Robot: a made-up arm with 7 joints.
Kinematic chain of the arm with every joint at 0, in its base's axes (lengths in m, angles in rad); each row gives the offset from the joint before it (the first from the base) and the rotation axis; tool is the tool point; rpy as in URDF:
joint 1: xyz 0 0 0.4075 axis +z
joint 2: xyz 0 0 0 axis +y
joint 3: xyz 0 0 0.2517 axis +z
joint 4: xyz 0.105 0 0 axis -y
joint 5: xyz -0.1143 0 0.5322 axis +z
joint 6: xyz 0 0 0 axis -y
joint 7: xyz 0.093 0 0 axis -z
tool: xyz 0 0 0 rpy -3.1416 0 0
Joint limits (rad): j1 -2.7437..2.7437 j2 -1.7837..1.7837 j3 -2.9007..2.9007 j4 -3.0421..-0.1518 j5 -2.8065..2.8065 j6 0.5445..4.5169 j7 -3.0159..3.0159
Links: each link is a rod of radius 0.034 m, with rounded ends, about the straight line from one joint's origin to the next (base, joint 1, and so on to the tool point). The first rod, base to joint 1, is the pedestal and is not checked.
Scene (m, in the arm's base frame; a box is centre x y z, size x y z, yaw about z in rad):
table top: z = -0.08
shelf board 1: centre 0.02 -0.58 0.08 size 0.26 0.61 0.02 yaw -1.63
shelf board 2: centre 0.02 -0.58 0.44 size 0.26 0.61 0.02 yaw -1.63
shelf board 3: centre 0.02 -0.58 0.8 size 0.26 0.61 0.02 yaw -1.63
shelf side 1: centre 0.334 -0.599 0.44 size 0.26 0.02 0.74 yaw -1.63
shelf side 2: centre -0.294 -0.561 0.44 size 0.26 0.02 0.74 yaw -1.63
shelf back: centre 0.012 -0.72 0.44 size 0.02 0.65 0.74 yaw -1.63
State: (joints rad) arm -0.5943 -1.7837 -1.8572 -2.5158 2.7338 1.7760 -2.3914
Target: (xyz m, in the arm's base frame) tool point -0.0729 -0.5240 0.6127
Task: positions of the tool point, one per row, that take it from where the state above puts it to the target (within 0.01 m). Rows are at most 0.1 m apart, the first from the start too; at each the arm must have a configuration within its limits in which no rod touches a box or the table.
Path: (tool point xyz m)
1: -0.1029 -0.5182 0.2926
2: -0.0991 -0.4715 0.2919
3: -0.0953 -0.4227 0.2901
4: -0.0921 -0.3734 0.2887
5: -0.0900 -0.3254 0.2887
6: -0.0892 -0.2806 0.2905
7: -0.0954 -0.3155 0.3612
8: -0.0940 -0.3363 0.4411
9: -0.0833 -0.3398 0.5268
10: -0.0611 -0.3243 0.6127
11: -0.0729 -0.3685 0.6512
12: -0.0839 -0.4369 0.6534
13: -0.0729 -0.5240 0.6127

